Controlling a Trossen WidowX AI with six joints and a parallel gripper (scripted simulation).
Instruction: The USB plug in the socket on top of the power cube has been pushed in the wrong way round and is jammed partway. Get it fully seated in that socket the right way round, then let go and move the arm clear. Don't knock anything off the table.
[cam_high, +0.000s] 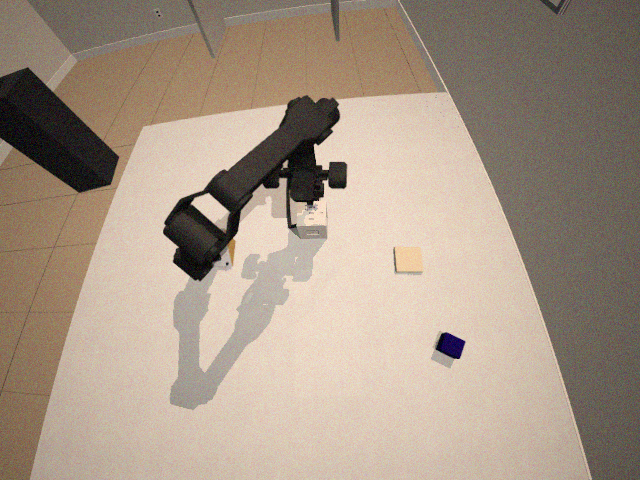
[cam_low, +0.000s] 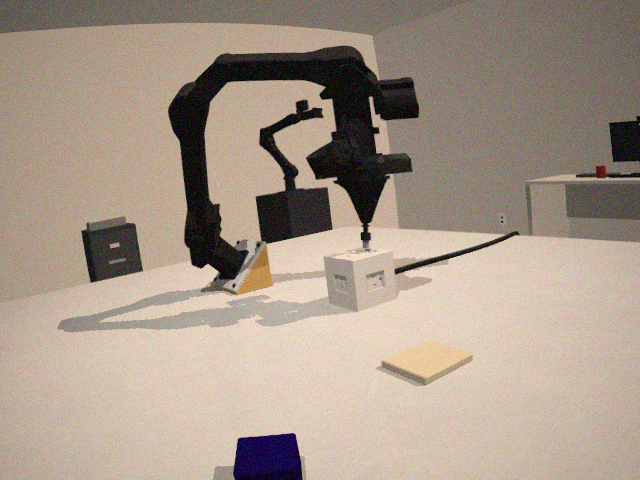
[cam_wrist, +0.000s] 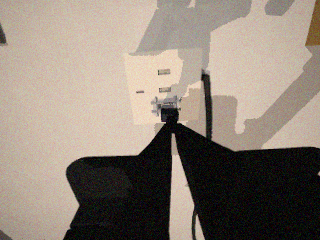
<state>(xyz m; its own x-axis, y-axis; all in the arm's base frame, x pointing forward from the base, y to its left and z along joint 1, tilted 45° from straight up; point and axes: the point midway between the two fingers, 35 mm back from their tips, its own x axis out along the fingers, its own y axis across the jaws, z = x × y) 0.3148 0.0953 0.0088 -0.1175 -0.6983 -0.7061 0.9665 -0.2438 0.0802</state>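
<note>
Right now my gripper tip is 50 mm above the USB socket. Round my gripper tip: dark blue block (400 mm to the right, 260 mm ahead, 100 mm below); flat tan pad (230 mm ahead, 170 mm to the right, 110 mm below); dark USB plug (20 mm below).
</note>
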